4 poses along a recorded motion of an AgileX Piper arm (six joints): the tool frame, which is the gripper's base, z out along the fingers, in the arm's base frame.
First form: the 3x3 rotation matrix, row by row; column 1 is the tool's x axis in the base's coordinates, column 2 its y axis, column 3 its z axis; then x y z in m. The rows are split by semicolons.
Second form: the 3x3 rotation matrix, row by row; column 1 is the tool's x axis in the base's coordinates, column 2 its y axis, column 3 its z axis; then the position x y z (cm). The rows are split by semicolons. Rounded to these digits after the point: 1 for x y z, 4 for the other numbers.
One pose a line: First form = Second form
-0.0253, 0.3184, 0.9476; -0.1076, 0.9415, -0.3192; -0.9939, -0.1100, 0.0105; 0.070, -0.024, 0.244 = -0.0253, 0.3184, 0.9476; -0.1076, 0.9415, -0.3192; -0.9939, -0.1100, 0.0105; 7.0, -2.4, 24.4
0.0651, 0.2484, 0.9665; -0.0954, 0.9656, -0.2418; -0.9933, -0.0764, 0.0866; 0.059, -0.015, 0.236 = 0.0651, 0.2484, 0.9665; -0.0954, 0.9656, -0.2418; -0.9933, -0.0764, 0.0866; 5.9, -1.5, 23.6
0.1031, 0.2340, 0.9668; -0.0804, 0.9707, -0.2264; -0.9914, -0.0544, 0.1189; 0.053, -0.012, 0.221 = 0.1031, 0.2340, 0.9668; -0.0804, 0.9707, -0.2264; -0.9914, -0.0544, 0.1189; 5.3, -1.2, 22.1
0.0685, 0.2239, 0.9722; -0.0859, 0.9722, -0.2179; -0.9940, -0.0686, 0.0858; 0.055, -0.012, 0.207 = 0.0685, 0.2239, 0.9722; -0.0859, 0.9722, -0.2179; -0.9940, -0.0686, 0.0858; 5.5, -1.2, 20.7
